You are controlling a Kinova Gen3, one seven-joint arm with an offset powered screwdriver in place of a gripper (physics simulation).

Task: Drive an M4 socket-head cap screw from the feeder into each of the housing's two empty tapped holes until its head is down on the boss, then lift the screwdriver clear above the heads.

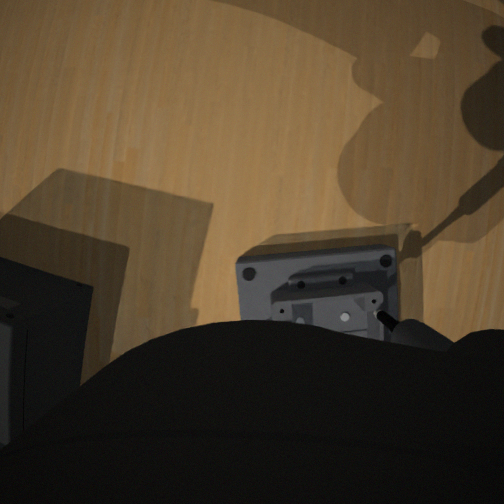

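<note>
The grey housing [320, 292] sits on the wooden table at centre right, its lower part hidden behind my own dark tool body. It shows dark round holes at two upper corners [248, 273] [385, 260] and several smaller holes on the raised inner block. A pale round spot [344, 316] lies on the lower face. My screwdriver bit [384, 318] pokes out from the dark body, its tip over the housing's right edge. Whether a screw sits on the bit is too small and dark to tell.
A black box-shaped unit [35, 350], possibly the feeder, stands at the left edge and casts a long shadow. The arm's shadow [425, 150] falls across the table at upper right. My dark tool body [250, 425] fills the lower third.
</note>
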